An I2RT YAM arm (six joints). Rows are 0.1 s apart.
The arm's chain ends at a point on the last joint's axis. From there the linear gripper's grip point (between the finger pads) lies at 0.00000 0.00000 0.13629 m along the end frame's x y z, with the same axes.
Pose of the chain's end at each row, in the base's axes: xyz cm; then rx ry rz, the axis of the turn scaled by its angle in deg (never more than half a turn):
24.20, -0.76, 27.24, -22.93, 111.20, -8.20
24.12, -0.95, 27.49, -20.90, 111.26, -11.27
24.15, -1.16, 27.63, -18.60, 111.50, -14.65
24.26, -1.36, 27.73, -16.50, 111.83, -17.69
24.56, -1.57, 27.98, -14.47, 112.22, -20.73
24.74, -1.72, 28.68, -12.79, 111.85, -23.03
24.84, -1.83, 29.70, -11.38, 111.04, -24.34
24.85, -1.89, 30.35, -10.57, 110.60, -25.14
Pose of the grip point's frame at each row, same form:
36.66, 0.40, 21.83, -22.93, 111.20, -8.20
36.67, -0.51, 22.19, -20.90, 111.26, -11.27
36.73, -1.54, 22.41, -18.60, 111.50, -14.65
36.82, -2.48, 22.56, -16.50, 111.83, -17.69
37.05, -3.43, 22.84, -14.47, 112.22, -20.73
37.20, -4.12, 23.72, -12.79, 111.85, -23.03
37.33, -4.57, 24.98, -11.38, 111.04, -24.34
37.34, -4.84, 25.76, -10.57, 110.60, -25.14

